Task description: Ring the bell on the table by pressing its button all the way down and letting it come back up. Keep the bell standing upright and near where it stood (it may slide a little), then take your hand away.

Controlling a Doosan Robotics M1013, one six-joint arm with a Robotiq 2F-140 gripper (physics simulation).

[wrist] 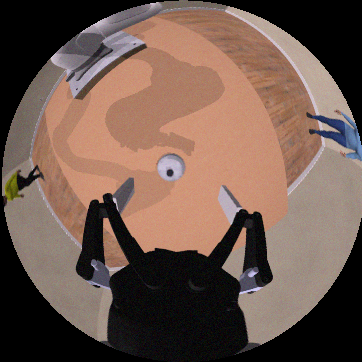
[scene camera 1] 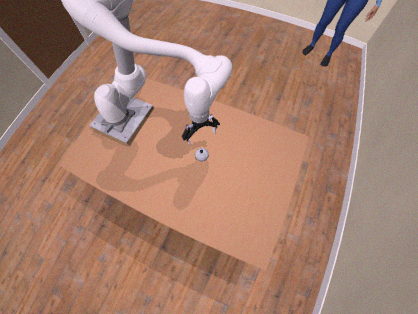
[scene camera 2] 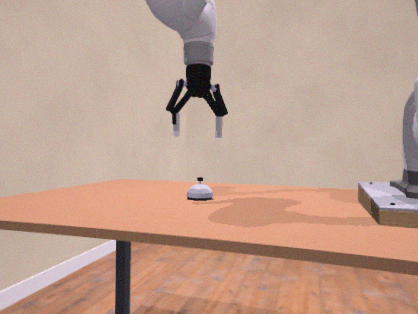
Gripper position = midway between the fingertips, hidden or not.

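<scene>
My gripper [scene camera 2: 198, 137] is there to see, and the wrist view has my gripper [wrist: 176, 188] too.
</scene>
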